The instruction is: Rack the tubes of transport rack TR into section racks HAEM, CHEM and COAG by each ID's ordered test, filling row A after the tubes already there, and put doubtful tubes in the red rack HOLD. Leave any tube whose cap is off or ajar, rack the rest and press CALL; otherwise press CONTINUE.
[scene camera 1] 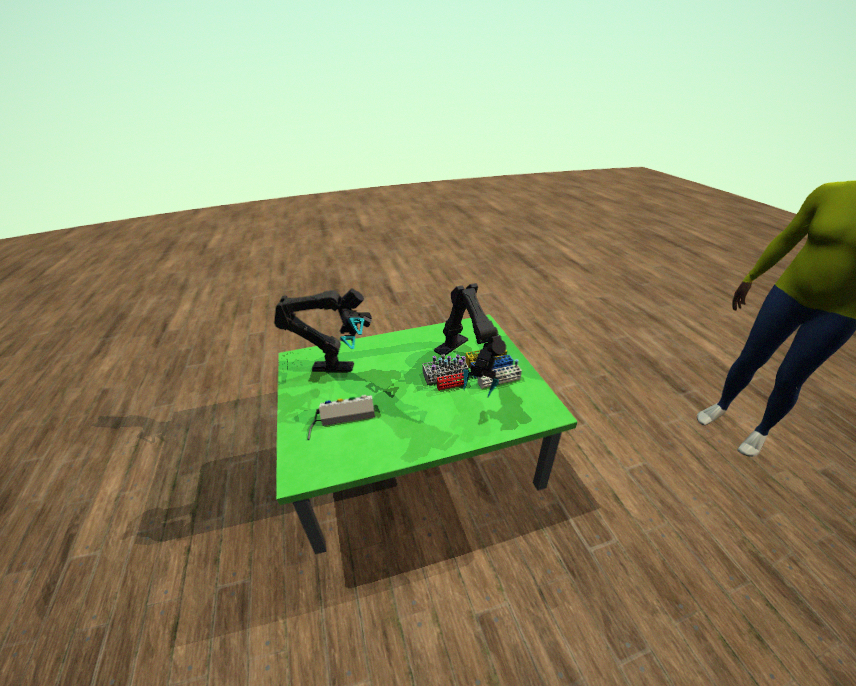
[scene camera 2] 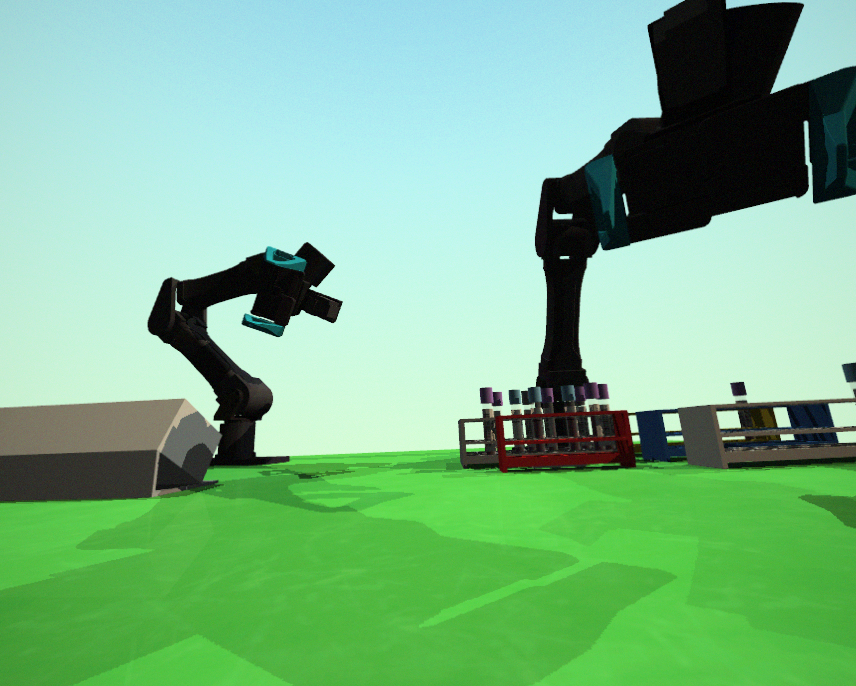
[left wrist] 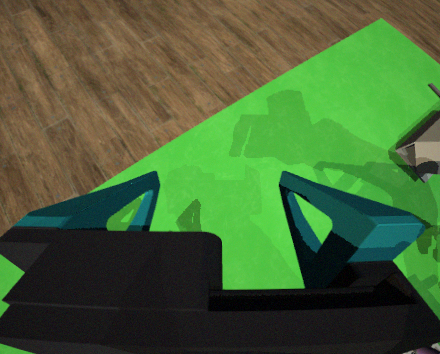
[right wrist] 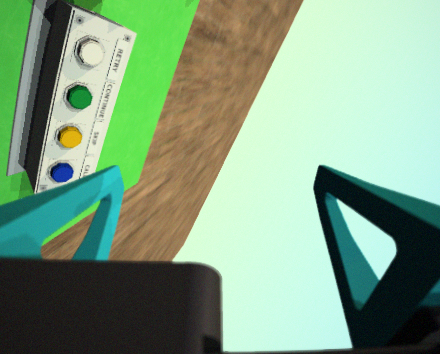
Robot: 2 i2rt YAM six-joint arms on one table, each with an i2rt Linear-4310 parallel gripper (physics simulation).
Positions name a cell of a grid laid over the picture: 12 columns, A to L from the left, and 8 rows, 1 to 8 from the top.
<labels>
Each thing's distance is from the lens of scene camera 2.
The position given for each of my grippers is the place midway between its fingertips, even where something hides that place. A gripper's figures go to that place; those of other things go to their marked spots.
my left gripper (scene camera 2: J3): 26 cm
my right gripper (scene camera 2: D4): 62 cm
</labels>
